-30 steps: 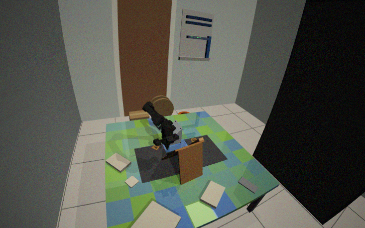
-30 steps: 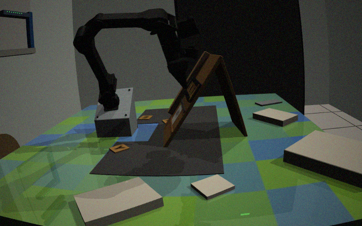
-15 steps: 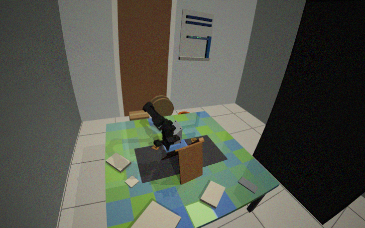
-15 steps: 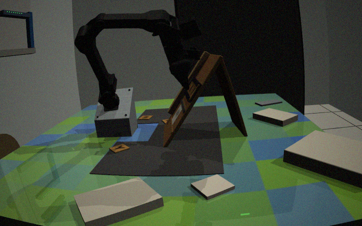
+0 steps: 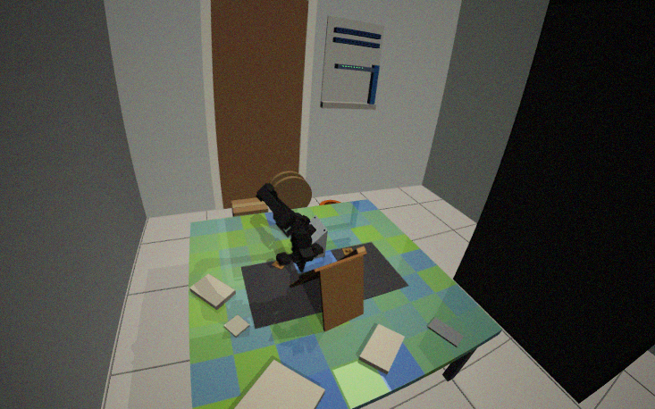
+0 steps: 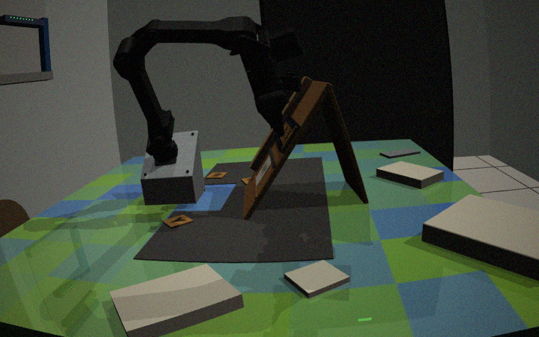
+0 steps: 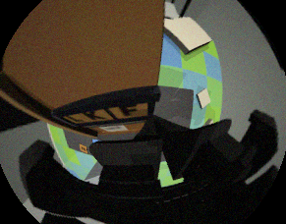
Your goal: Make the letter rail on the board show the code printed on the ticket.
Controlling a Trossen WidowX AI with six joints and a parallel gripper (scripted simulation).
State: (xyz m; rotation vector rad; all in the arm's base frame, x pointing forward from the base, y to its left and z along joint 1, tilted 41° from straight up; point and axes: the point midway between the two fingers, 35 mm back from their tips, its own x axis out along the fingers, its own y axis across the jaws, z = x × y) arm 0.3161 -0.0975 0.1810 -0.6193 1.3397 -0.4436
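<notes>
Right now the orange letter tile marked f is 30 mm to the left of my gripper tip, 10 mm below it and 10 mm ahead of it. The rest, counted from my gripper tip: dark mat: 180 mm below, 170 mm to the left, 120 mm behind; then orange letter tile marked l: 150 mm to the left, 10 mm below, 10 mm ahead; then white ticket: 110 mm to the left, 90 mm below, 50 mm behind.
</notes>
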